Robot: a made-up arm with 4 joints. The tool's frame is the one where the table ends. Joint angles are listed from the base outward.
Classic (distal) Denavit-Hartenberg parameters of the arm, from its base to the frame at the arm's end. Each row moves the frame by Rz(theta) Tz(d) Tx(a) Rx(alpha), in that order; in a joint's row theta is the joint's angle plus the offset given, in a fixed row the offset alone. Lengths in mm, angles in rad.
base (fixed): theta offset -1.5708  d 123.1  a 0  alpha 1.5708
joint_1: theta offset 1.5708  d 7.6  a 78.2  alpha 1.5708
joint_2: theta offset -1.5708  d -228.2  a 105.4  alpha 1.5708
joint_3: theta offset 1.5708  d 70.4  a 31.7  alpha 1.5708
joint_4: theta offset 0  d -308.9  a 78.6  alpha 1.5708
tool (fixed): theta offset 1.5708  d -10  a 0  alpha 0
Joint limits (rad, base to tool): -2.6..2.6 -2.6..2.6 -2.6..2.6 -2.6..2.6
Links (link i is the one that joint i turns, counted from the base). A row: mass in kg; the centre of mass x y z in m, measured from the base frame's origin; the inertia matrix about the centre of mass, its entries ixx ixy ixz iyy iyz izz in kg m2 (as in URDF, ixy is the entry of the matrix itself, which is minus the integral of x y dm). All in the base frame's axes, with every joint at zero. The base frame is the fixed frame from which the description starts. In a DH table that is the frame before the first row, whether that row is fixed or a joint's. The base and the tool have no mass.
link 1: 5.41; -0.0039 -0.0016 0.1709; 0.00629 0 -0.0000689 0.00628 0 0.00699
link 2: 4.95; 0.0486 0.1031 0.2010; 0.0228 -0.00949 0 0.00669 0 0.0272
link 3: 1.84; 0.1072 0.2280 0.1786; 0.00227 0 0 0.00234 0.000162 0.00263
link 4: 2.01; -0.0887 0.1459 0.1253; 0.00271 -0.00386 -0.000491 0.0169 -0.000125 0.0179
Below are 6 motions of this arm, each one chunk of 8 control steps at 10 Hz.
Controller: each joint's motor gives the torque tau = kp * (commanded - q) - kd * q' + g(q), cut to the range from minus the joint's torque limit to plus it. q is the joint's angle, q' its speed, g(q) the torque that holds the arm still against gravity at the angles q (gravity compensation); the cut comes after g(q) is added. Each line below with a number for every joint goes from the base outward.
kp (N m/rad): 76 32 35 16
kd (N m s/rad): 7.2 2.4 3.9 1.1
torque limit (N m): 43 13 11 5.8
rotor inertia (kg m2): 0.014 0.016 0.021 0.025
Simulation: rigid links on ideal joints. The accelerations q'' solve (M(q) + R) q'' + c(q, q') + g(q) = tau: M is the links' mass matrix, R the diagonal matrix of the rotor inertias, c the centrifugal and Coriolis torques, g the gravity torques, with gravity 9.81 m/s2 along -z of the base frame. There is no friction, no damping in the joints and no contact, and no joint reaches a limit. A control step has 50 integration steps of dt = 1/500 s. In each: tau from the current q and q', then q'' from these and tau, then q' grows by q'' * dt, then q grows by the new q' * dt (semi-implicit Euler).
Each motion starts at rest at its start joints. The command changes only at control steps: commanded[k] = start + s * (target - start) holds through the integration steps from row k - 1 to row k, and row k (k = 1, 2, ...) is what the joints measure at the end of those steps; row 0 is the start. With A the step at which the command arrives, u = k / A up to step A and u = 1 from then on. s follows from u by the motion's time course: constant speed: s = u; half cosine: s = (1 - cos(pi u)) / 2; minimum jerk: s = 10 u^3 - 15 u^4 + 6 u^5; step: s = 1 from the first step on.
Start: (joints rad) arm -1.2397 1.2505 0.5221 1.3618
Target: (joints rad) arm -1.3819 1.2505 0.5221 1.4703
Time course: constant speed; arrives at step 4
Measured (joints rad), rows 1 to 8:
1: -1.2552 1.2458 0.5192 1.3803
2: -1.2878 1.2456 0.5193 1.4077
3: -1.3272 1.2491 0.5212 1.4369
4: -1.3662 1.2515 0.5228 1.4653
5: -1.3874 1.2566 0.5262 1.4741
6: -1.3900 1.2563 0.5261 1.4734
7: -1.3854 1.2523 0.5240 1.4711
8: -1.3816 1.2497 0.5222 1.4698

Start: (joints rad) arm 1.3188 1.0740 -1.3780 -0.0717
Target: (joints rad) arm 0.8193 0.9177 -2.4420 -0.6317
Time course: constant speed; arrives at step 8
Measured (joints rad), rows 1 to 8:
1: 1.2856 1.0495 -1.4505 -0.1253
2: 1.2270 1.0339 -1.5665 -0.1944
3: 1.1613 1.0215 -1.6958 -0.2655
4: 1.0965 1.0052 -1.8278 -0.3359
5: 1.0337 0.9854 -1.9603 -0.4054
6: 0.9717 0.9644 -2.0931 -0.4747
7: 0.9098 0.9437 -2.2259 -0.5442
8: 0.8477 0.9235 -2.3587 -0.6139

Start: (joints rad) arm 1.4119 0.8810 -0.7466 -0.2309
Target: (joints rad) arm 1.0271 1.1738 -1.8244 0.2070
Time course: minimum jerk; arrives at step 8
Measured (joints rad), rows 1 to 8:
1: 1.4089 0.8831 -0.7555 -0.2256
2: 1.3896 0.8978 -0.8105 -0.1946
3: 1.3408 0.9374 -0.9422 -0.1260
4: 1.2634 1.0000 -1.1452 -0.0290
5: 1.1737 1.0708 -1.3799 0.0712
6: 1.0946 1.1336 -1.5910 0.1482
7: 1.0437 1.1757 -1.7335 0.1888
8: 1.0242 1.1908 -1.7979 0.1995

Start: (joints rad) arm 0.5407 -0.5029 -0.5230 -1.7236
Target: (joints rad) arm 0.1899 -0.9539 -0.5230 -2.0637
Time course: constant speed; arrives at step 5
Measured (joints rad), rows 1 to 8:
1: 0.4968 -0.5722 -0.5228 -1.7773
2: 0.4332 -0.6599 -0.5213 -1.8458
3: 0.3639 -0.7493 -0.5208 -1.9139
4: 0.2935 -0.8393 -0.5208 -1.9817
5: 0.2231 -0.9297 -0.5209 -2.0496
6: 0.1946 -0.9532 -0.5223 -2.0622
7: 0.1892 -0.9535 -0.5235 -2.0627
8: 0.1893 -0.9536 -0.5234 -2.0634

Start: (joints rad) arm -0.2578 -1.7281 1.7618 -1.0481
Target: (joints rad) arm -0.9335 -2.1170 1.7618 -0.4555
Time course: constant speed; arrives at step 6
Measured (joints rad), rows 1 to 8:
1: -0.3022 -1.7655 1.7827 -0.9863
2: -0.4013 -1.8300 1.7868 -0.8861
3: -0.5277 -1.9019 1.7763 -0.7762
4: -0.6558 -1.9731 1.7648 -0.6700
5: -0.7752 -2.0404 1.7590 -0.5696
6: -0.8873 -2.1044 1.7586 -0.4721
7: -0.9544 -2.1378 1.7411 -0.4388
8: -0.9665 -2.1375 1.7374 -0.4414

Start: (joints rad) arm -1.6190 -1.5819 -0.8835 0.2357
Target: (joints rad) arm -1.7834 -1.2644 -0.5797 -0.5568
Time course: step
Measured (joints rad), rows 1 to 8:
1: -1.7176 -1.3471 -0.7205 -0.3339
2: -1.7729 -1.2593 -0.6305 -0.5731
3: -1.7836 -1.2620 -0.5921 -0.5667
4: -1.7836 -1.2650 -0.5822 -0.5580
5: -1.7833 -1.2648 -0.5801 -0.5569
6: -1.7833 -1.2645 -0.5798 -0.5568
7: -1.7834 -1.2644 -0.5797 -0.5568
8: -1.7834 -1.2644 -0.5797 -0.5568

